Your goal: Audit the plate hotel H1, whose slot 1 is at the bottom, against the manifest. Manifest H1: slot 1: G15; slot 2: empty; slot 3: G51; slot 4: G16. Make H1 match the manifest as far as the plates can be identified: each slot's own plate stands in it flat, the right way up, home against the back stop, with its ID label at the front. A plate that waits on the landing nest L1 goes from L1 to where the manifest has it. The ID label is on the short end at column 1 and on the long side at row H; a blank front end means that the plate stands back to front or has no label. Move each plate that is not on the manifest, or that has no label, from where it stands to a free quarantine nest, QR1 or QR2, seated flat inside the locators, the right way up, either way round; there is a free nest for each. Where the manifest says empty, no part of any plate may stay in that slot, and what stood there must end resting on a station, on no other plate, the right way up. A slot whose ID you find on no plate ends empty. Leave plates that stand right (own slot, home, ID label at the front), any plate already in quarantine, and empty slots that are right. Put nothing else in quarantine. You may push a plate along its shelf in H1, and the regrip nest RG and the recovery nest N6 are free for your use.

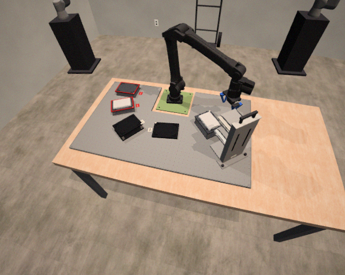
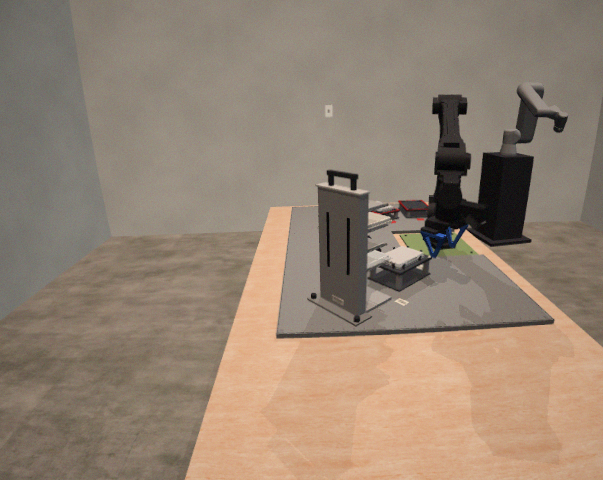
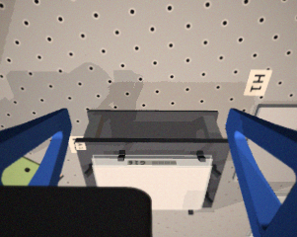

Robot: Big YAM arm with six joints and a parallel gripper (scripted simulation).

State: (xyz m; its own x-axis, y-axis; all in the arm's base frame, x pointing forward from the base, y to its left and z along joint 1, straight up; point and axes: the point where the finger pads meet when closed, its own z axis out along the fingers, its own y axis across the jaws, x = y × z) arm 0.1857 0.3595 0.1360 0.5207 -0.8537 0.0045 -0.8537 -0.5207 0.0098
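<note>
The dark raised RG nest is 110 mm to the right of my hand, 70 mm below it and 70 mm ahead of it. The rest, counted from my hand: black N6 nest (390 mm to the right, 130 mm ahead, 120 mm below); then white plate labelled G51 (220 mm ahead, 90 mm above, 20 mm to the right); then H1 tag (130 mm below, 130 mm ahead, 30 mm to the left).
</note>
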